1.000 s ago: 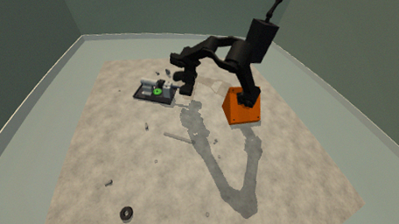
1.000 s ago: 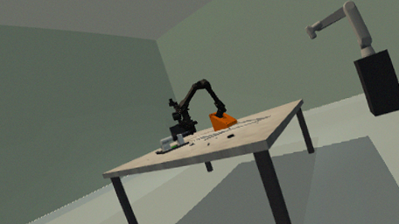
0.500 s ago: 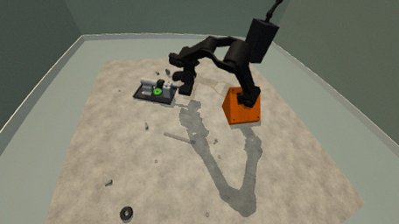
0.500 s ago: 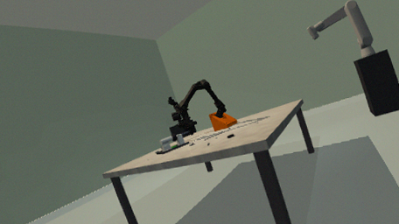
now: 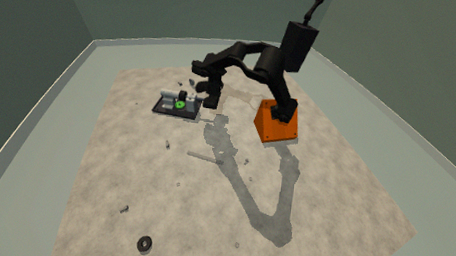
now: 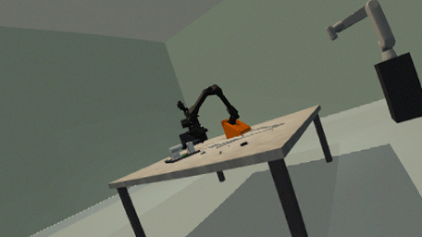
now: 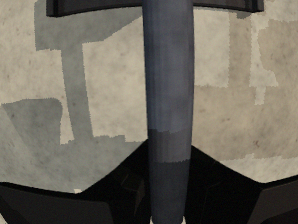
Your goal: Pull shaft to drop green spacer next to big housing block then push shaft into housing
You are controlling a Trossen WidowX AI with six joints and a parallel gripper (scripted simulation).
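My gripper tip is 70 mm short of the dark grey shaft, 30 mm to the left of it and 30 mm below it. Also, from my gripper tip: green spacer 170 mm ahead, 70 mm to the right, 30 mm below.
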